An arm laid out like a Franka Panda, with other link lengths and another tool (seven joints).
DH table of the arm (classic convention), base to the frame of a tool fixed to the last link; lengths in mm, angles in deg. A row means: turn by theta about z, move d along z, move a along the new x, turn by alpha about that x. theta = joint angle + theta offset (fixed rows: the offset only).
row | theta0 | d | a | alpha
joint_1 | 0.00 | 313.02 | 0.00 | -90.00
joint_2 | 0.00 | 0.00 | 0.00 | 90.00
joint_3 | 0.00 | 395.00 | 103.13 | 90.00
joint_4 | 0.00 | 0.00 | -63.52 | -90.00
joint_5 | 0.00 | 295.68 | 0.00 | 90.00
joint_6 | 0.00 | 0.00 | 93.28 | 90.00
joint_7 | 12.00 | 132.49 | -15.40 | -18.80
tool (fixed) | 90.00 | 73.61 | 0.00 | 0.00
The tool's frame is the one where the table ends.
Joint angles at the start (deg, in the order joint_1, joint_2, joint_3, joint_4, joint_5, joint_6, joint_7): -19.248, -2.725, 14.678, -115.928, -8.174, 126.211, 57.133
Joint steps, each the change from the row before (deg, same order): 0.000, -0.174, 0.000, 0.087, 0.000, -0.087, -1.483; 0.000, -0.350, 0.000, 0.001, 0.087, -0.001, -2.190; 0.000, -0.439, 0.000, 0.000, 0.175, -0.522, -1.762; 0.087, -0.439, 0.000, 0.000, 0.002, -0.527, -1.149; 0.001, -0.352, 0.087, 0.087, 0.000, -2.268, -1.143; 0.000, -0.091, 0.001, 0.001, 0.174, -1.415, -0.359; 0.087, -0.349, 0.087, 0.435, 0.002, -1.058, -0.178; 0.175, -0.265, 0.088, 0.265, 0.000, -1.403, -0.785; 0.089, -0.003, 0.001, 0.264, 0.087, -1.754, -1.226
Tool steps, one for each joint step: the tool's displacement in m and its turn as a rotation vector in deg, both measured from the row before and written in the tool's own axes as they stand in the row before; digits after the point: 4 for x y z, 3 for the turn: 0.0010, -0.0008, -0.0017, 0.585, -0.128, -1.345; 0.0017, -0.0008, -0.0027, 0.845, -0.285, -1.948; 0.0033, 0.0004, -0.0023, 0.484, 0.099, -1.559; 0.0029, 0.0010, -0.0025, 0.448, 0.145, -1.118; 0.0070, 0.0036, 0.0011, -0.342, 1.675, -1.377; 0.0039, 0.0026, 0.0021, -0.619, 1.107, -0.485; 0.0026, 0.0016, -0.0039, 0.058, 0.297, -0.263; 0.0033, 0.0031, -0.0015, -0.024, 0.777, -1.051; 0.0039, 0.0025, 0.0015, -0.368, 1.235, -1.437
